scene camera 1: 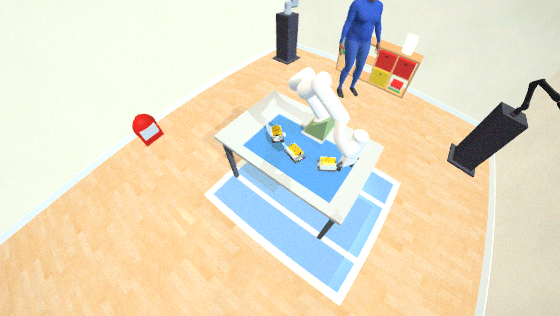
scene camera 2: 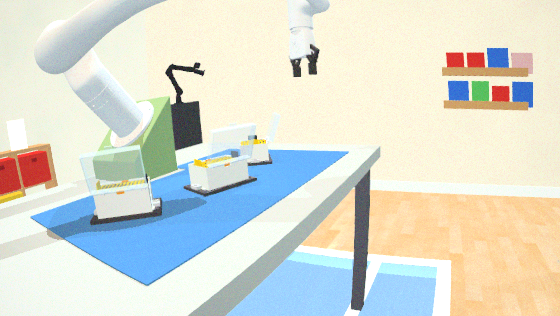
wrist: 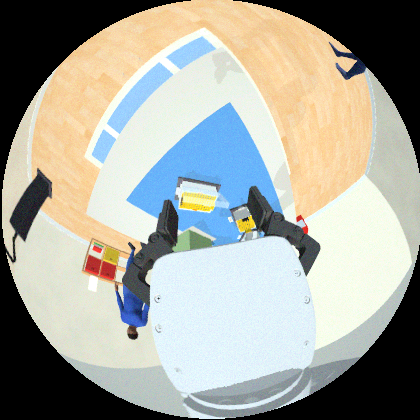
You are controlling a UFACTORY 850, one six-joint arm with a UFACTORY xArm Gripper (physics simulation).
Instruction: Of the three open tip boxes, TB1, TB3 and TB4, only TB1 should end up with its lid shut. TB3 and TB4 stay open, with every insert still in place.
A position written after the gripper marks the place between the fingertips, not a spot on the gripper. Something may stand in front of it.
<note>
In view: the gripper [scene camera 2: 304, 75], a clear lid [scene camera 2: 110, 171] and a clear lid [scene camera 2: 226, 145].
The gripper also shows in the wrist view [wrist: 211, 201].
</note>
